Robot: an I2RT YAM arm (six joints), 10 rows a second.
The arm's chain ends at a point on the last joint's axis. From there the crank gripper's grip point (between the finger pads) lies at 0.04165 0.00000 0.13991 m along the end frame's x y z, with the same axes.
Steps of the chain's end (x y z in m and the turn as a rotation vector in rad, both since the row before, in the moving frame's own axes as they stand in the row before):
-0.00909, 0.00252, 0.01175, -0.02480, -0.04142, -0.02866
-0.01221, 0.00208, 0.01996, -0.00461, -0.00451, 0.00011
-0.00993, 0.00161, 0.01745, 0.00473, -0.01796, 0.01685
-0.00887, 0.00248, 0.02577, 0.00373, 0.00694, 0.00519
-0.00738, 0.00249, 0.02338, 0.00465, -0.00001, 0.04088
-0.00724, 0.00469, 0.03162, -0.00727, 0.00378, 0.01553
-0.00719, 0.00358, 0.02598, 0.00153, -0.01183, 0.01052
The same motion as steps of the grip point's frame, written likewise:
-0.01489, 0.00490, 0.01333, -0.02480, -0.04142, -0.02866
-0.01284, 0.00273, 0.02014, -0.00461, -0.00451, 0.00011
-0.01245, 0.00163, 0.01818, 0.00473, -0.01796, 0.01685
-0.00790, 0.00218, 0.02548, 0.00373, 0.00694, 0.00519
-0.00740, 0.00354, 0.02338, 0.00465, -0.00001, 0.04088
-0.00672, 0.00636, 0.03146, -0.00727, 0.00378, 0.01553
-0.00885, 0.00380, 0.02646, 0.00153, -0.01183, 0.01052

